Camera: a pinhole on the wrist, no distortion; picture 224 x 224 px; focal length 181.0 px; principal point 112.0 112.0 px. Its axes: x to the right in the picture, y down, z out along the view. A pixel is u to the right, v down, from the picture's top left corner.
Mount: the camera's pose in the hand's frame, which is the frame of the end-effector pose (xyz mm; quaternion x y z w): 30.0 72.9 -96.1 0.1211 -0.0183 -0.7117 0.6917
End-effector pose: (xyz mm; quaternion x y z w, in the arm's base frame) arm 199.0 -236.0 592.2 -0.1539 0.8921 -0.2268 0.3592
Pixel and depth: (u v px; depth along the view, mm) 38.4 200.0 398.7
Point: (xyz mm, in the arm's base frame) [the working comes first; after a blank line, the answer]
In the camera's frame: -162.1 193.8 398.7

330.7 -259.0 198.5
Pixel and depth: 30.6 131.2 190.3
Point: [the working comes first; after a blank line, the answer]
In the camera's frame: -85.6 20.2 190.3

249.9 -162.4 450.6
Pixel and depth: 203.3 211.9 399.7
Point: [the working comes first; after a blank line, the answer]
In the camera's frame: 201.6 220.6 399.7

322.8 -561.1 402.7
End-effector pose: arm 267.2 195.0 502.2 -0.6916 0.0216 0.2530 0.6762
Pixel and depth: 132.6 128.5 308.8
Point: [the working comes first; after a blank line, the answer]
In the camera's frame: 35.1 28.2 308.8

200.9 387.1 518.6
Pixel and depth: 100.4 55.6 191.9
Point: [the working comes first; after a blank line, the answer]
In the camera's frame: -12.3 -59.8 191.9

161.1 245.1 474.9
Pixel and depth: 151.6 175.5 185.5
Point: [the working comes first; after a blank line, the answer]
In the camera's frame: 40.6 65.1 185.5

286.1 297.9 481.1
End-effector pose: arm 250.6 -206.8 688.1 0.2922 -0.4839 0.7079 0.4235
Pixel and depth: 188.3 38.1 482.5
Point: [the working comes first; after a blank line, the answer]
In the camera's frame: 203.4 -197.0 482.5

540.7 -540.4 665.0
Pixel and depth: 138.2 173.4 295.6
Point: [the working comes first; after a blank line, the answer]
In the camera's frame: 42.8 100.3 295.6

232.5 -372.2 825.5
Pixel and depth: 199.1 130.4 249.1
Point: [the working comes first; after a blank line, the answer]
In the camera's frame: 119.9 25.3 249.1

321.6 -315.2 775.1
